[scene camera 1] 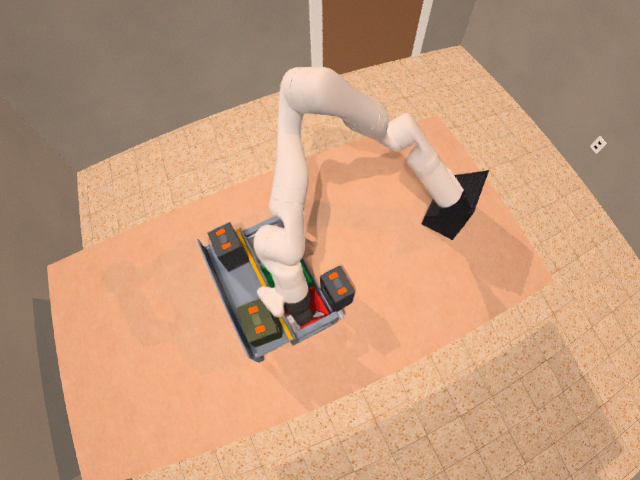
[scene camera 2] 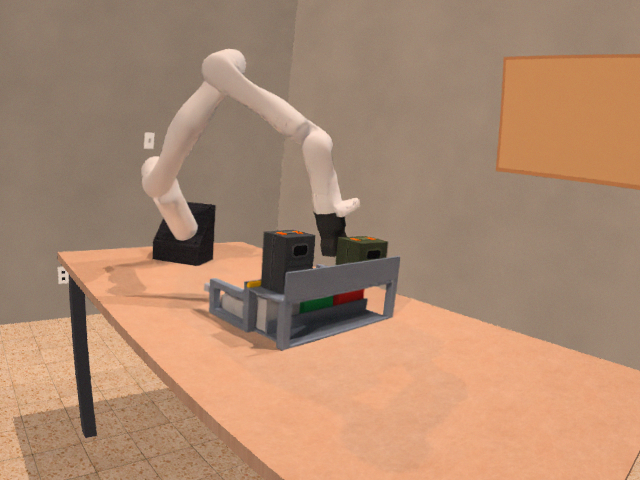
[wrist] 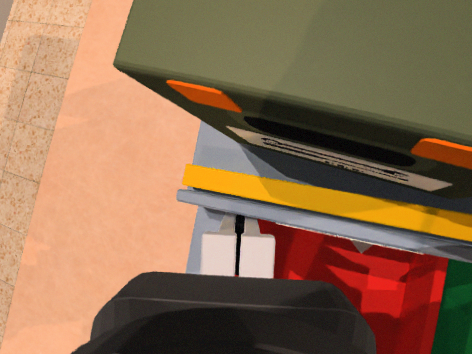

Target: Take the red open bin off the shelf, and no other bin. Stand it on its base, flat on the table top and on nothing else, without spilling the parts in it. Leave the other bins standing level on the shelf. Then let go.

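Pixels of known places: gripper, fingertip midpoint: (scene camera 1: 296,329) (wrist: 239,234); arm's base, link origin: (scene camera 1: 449,197) (scene camera 2: 185,229).
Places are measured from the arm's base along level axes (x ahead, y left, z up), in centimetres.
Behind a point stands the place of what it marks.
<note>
The red open bin (scene camera 1: 320,299) @(y -3.1, x 52.9, z -7.0 cm) (scene camera 2: 348,297) @(y -7.0, x 69.1, z -6.6 cm) (wrist: 395,295) @(y -8.2, x 60.1, z -10.2 cm) stands in the grey shelf (scene camera 2: 341,279) @(y -21.9, x 74.7, z 1.8 cm) (wrist: 225,201) @(y -0.2, x 66.0, z 0.1 cm), in the end place beside the green bin (scene camera 1: 306,273) @(y -12.2, x 50.8, z -7.0 cm) (scene camera 2: 316,303) @(y -18.0, x 66.6, z -6.4 cm) (wrist: 455,305) @(y -10.7, x 60.5, z -6.0 cm). Part of its inside shows in the wrist view; the arm and wrist cover the rest. My gripper (wrist: 239,234) @(y 0.0, x 64.4, z -2.6 cm) is shut with nothing between its fingers. In the wrist view its fingertips are together at the outer side of the red bin, close to the shelf's grey rail. Whether they touch the bin I cannot tell. In scene camera 2 the fingertips are hidden behind the cases and shelf.
An olive case (scene camera 1: 258,322) @(y -5.3, x 71.2, z 8.7 cm) (scene camera 2: 361,250) @(y -11.5, x 73.6, z 6.8 cm) (wrist: 300,50) @(y -4.7, x 68.5, z 8.6 cm) stands on the shelf close to the gripper, past a yellow strip (wrist: 300,192) @(y -3.5, x 66.3, z 0.1 cm). A dark case (scene camera 1: 227,248) @(y -25.9, x 65.9, z 11.2 cm) (scene camera 2: 286,258) @(y -33.3, x 67.9, z 6.7 cm) stands at the shelf's other end. Another dark case (scene camera 1: 337,286) @(y -1.1, x 48.3, z 2.0 cm) stands beside the bins on the arm's base side.
</note>
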